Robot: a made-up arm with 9 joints. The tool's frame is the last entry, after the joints.
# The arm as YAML. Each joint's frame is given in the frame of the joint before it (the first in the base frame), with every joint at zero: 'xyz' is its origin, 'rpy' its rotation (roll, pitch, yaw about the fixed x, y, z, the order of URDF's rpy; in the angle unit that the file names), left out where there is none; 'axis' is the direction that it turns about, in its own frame. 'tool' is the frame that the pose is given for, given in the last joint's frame.
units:
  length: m
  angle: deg
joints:
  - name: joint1
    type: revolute
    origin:
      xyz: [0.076, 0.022, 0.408]
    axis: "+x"
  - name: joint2
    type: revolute
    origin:
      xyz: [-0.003, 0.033, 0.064]
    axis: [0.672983, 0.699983, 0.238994]
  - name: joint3
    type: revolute
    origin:
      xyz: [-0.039, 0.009, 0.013]
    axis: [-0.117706, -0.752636, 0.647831]
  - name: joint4
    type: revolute
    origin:
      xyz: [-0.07, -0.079, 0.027]
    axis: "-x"
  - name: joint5
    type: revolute
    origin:
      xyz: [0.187, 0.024, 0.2]
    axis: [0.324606, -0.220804, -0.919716]
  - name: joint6
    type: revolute
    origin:
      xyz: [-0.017, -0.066, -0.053]
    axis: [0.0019, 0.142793, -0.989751]
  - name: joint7
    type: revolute
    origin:
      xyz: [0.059, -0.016, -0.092]
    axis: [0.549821, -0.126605, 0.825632]
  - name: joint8
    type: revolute
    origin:
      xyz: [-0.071, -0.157, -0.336]
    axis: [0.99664, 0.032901, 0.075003]
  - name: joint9
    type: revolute
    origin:
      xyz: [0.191, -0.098, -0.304]
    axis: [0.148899, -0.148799, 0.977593]
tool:
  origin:
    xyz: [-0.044, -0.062, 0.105]
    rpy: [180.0, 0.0, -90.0]
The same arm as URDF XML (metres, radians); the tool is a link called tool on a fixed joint. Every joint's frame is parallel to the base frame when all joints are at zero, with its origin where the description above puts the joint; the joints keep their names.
<robot name="arm">
<joint name="joint1" type="continuous"><parent link="base_link"/><child link="link1"/><origin xyz="0.076 0.022 0.408" rpy="0 0 0"/><axis xyz="1 0 0"/></joint>
<joint name="joint2" type="continuous"><parent link="link1"/><child link="link2"/><origin xyz="-0.003 0.033 0.064" rpy="0 0 0"/><axis xyz="0.672983 0.699983 0.238994"/></joint>
<joint name="joint3" type="continuous"><parent link="link2"/><child link="link3"/><origin xyz="-0.039 0.009 0.013" rpy="0 0 0"/><axis xyz="-0.117706 -0.752636 0.647831"/></joint>
<joint name="joint4" type="continuous"><parent link="link3"/><child link="link4"/><origin xyz="-0.07 -0.079 0.027" rpy="0 0 0"/><axis xyz="-1 0 0"/></joint>
<joint name="joint5" type="continuous"><parent link="link4"/><child link="link5"/><origin xyz="0.187 0.024 0.2" rpy="0 0 0"/><axis xyz="0.324606 -0.220804 -0.919716"/></joint>
<joint name="joint6" type="continuous"><parent link="link5"/><child link="link6"/><origin xyz="-0.017 -0.066 -0.053" rpy="0 0 0"/><axis xyz="0.0019 0.142793 -0.989751"/></joint>
<joint name="joint7" type="continuous"><parent link="link6"/><child link="link7"/><origin xyz="0.059 -0.016 -0.092" rpy="0 0 0"/><axis xyz="0.549821 -0.126605 0.825632"/></joint>
<joint name="joint8" type="continuous"><parent link="link7"/><child link="link8"/><origin xyz="-0.071 -0.157 -0.336" rpy="0 0 0"/><axis xyz="0.99664 0.032901 0.075003"/></joint>
<joint name="joint9" type="continuous"><parent link="link8"/><child link="link9"/><origin xyz="0.191 -0.098 -0.304" rpy="0 0 0"/><axis xyz="0.148899 -0.148799 0.977593"/></joint>
<joint name="tool_fixed" type="fixed"><parent link="link9"/><child link="tool"/><origin xyz="-0.044 -0.062 0.105" rpy="3.1416 0 -1.5708"/></joint>
<link name="base_link"/>
<link name="link1"/>
<link name="link2"/>
<link name="link3"/>
<link name="link4"/>
<link name="link5"/>
<link name="link6"/>
<link name="link7"/>
<link name="link8"/>
<link name="link9"/>
<link name="tool"/>
</robot>

